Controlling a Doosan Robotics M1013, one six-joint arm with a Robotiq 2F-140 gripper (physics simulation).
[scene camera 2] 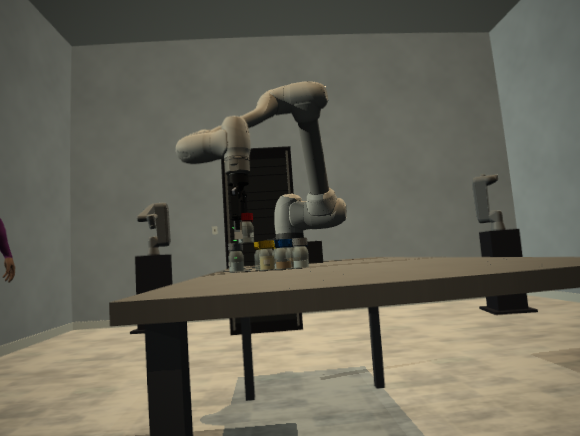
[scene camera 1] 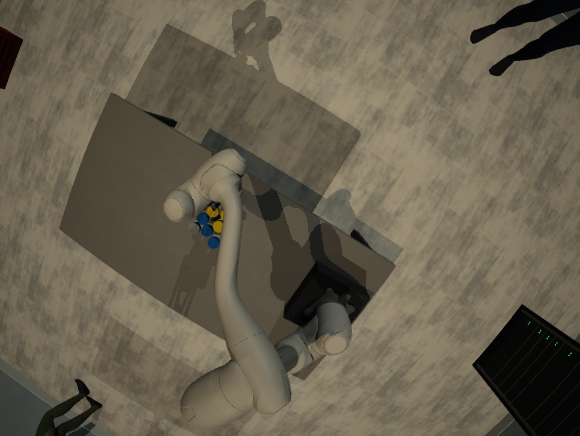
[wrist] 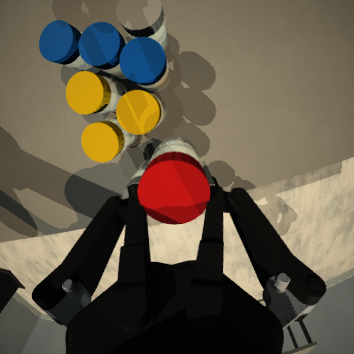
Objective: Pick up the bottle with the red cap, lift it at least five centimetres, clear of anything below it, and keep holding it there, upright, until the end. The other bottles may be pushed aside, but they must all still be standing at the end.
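Frame: origin at the arm's base, x left, y ahead, z down, level; centimetres.
Seen in the pictures: gripper, fingertip midpoint: [scene camera 2: 241, 239]; arm's base, origin of the base link: [scene camera 1: 329, 310].
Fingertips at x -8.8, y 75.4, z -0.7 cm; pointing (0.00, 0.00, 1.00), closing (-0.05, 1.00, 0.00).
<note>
Offsets run from my fingertips to a thing's top centre.
The bottle with the red cap {dx +1.8, dy +0.1, dz -9.0 cm} [scene camera 2: 247, 216] [wrist: 174, 190] is upright between the fingers of my gripper [scene camera 2: 242, 221] [wrist: 177, 172], which is shut on it. In scene camera 2 its base hangs above the table, near the height of the neighbouring caps. In scene camera 1 the arm hides it. Yellow-capped bottles {dx +8.0, dy -3.9, dz +1.0 cm} [scene camera 1: 213, 212] [scene camera 2: 264, 244] [wrist: 138, 112] and blue-capped bottles {dx +14.1, dy -2.4, dz +1.0 cm} [scene camera 1: 207, 230] [scene camera 2: 283, 243] [wrist: 143, 60] stand together. A pale-capped bottle {dx +20.3, dy -1.9, dz +1.0 cm} [scene camera 2: 300, 250] [wrist: 142, 12] stands at the group's end. A dark-capped bottle {dx -3.8, dy -5.9, dz +1.0 cm} [scene camera 2: 236, 259] stands at the left in scene camera 2.
The group stands on the brown table [scene camera 1: 125, 175] [scene camera 2: 350, 295], beside the held bottle in the wrist view. The table edge passes below the gripper in that view. The arm's forearm [scene camera 1: 229, 260] reaches over the table. The arm's base stands on a black mount [scene camera 1: 300, 295].
</note>
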